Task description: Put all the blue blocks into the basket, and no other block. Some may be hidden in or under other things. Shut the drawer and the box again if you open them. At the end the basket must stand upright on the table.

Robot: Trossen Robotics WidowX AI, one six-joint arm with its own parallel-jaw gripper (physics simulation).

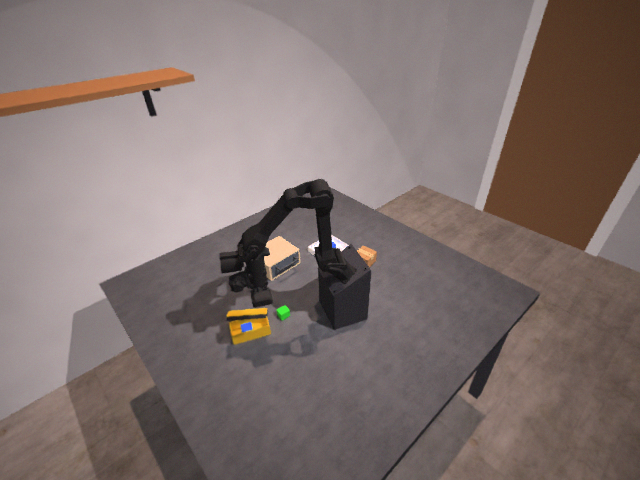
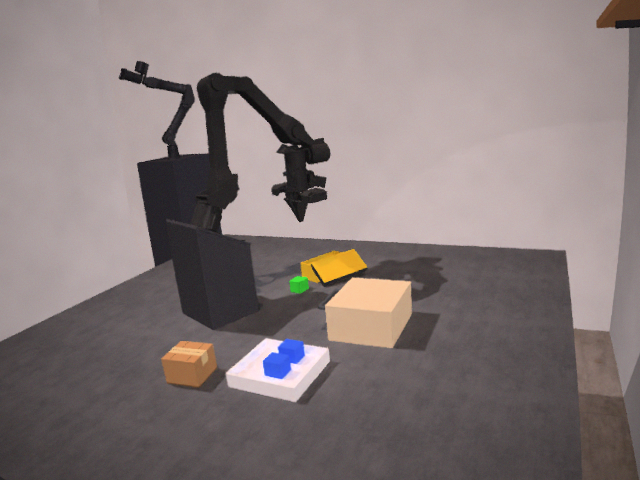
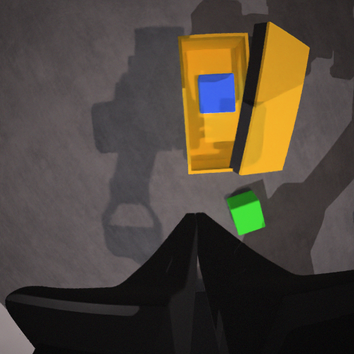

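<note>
My gripper (image 2: 300, 219) (image 3: 194, 221) is shut and empty, pointing down high above the table near the yellow box. The yellow box (image 1: 251, 336) (image 2: 307, 270) (image 3: 185, 125) is open, its lid (image 1: 247, 313) (image 2: 341, 266) (image 3: 280, 100) tilted back along one long side. A blue block (image 1: 246, 327) (image 3: 216, 93) lies inside it. The low white basket (image 1: 313, 249) (image 2: 258, 388) stands upright with two blue blocks, one block (image 2: 277, 365) in front of another block (image 2: 292, 350). The tan drawer unit (image 1: 281, 249) (image 2: 367, 310) looks shut; its inside is hidden.
A green block (image 1: 283, 312) (image 2: 298, 284) (image 3: 248, 215) lies beside the yellow box. A brown cardboard box (image 1: 367, 255) (image 2: 189, 364) stands beside the basket. The arm's dark pedestal (image 1: 346, 302) (image 2: 217, 279) stands between these and the yellow box's side of the table.
</note>
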